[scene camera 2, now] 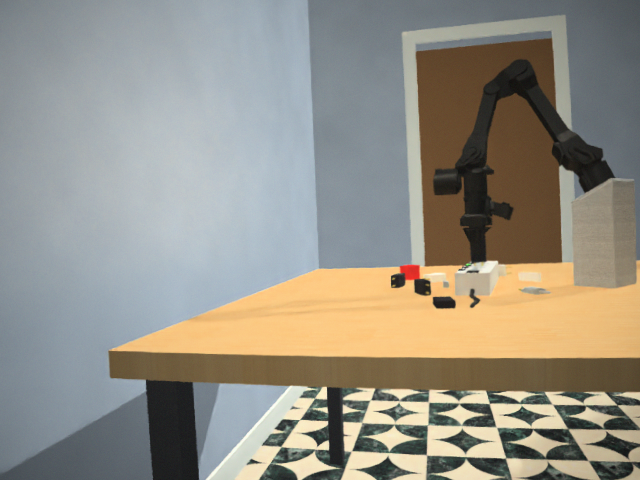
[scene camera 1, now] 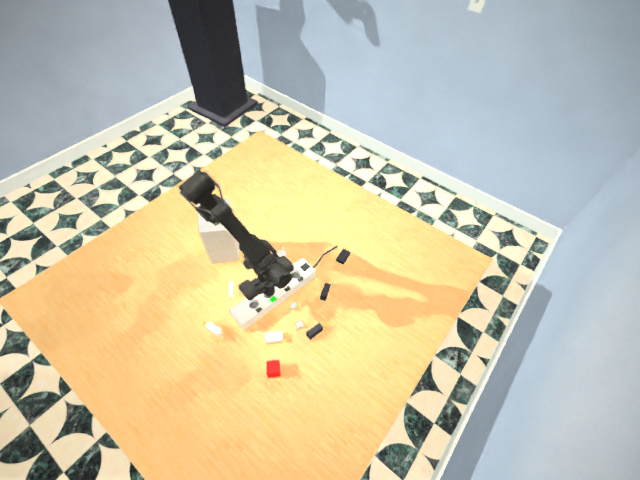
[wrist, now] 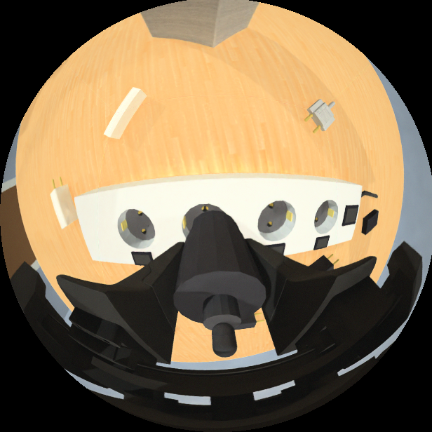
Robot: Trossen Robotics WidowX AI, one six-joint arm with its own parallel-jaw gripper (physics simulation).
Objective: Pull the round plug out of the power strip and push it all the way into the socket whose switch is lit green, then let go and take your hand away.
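Pixels of known places: gripper, fingertip midpoint: (scene camera 2: 478, 254) (scene camera 1: 269, 289); arm's base, link origin: (scene camera 2: 603, 189).
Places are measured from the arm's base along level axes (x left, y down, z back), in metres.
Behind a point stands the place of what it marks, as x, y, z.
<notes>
The white power strip (scene camera 1: 241, 316) @[-0.196, 0.175, -0.259] (scene camera 2: 473, 284) @[0.110, 0.200, -0.324] (wrist: 240, 192) lies on the table with several round sockets. A lit green switch (scene camera 1: 273, 299) @[-0.086, 0.173, -0.309] (scene camera 2: 467, 265) @[-0.074, 0.174, -0.309] shows on it; in the wrist view it is hidden behind the plug and fingers. My gripper (scene camera 2: 478, 258) @[-0.072, 0.148, -0.282] (wrist: 214, 246) points down and is shut on the black round plug (wrist: 215, 250), one finger on each side. The plug's front end is over the socket (wrist: 191, 214) second from the left in the wrist view. Part of that recess and a gold contact show past the plug, so it does not look flush. Its pins are hidden.
A grey pedestal (scene camera 1: 219, 245) @[-0.044, 0.116, -0.030] (scene camera 2: 602, 237) @[0.048, 0.111, -0.024] (wrist: 185, 20) stands behind the strip. Around the strip lie a red block (scene camera 1: 273, 368) @[-0.270, 0.185, -0.453] (scene camera 2: 409, 271) @[-0.242, 0.200, -0.451], black adapters (scene camera 1: 325, 291) @[0.054, 0.192, -0.436] (scene camera 1: 314, 331) @[-0.095, 0.192, -0.489], white pieces (scene camera 1: 273, 337) @[-0.186, 0.204, -0.385] (scene camera 1: 214, 329) @[-0.277, 0.192, -0.208], a grey plug (wrist: 322, 115) and a short black cord (scene camera 1: 325, 254) @[0.207, 0.219, -0.338].
</notes>
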